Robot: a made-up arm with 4 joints.
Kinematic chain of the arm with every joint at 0, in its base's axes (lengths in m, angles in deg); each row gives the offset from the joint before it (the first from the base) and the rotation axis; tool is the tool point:
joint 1: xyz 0 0 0.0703 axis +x
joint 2: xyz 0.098 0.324 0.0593 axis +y
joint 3: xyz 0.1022 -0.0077 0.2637 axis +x
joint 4: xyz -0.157 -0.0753 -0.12 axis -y
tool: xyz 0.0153 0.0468 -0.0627
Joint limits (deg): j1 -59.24..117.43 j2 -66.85..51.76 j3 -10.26..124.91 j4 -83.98..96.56
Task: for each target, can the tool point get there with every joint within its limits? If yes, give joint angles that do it. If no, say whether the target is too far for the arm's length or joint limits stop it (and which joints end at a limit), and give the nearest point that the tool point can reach.
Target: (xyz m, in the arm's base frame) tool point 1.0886 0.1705 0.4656
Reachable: no: too far | nearest point 0.3555 0.2072 0.5508 | short by 0.739 m
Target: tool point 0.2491 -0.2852 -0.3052
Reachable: no: joint limits stop it (at a limit: joint 1, joint 2, joint 3, joint 4) | nearest point 0.1280 -0.3253 0.1978 | short by 0.519 m
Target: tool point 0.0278 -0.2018 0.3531
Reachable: yes | joints 97.71 -37.81 8.07 61.20
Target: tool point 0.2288 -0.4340 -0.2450
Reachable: no: joint limits stop it (at a limit: joint 1, joint 2, joint 3, joint 4) | nearest point 0.1280 -0.3253 0.1978 | short by 0.467 m
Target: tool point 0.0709 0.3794 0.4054
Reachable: yes | joints 16.46 -0.97 61.81 14.32
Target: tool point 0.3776 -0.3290 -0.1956
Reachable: no: joint limits stop it (at a limit: joint 1, joint 3, joint 4) | nearest point 0.2049 -0.2979 0.2208 | short by 0.452 m
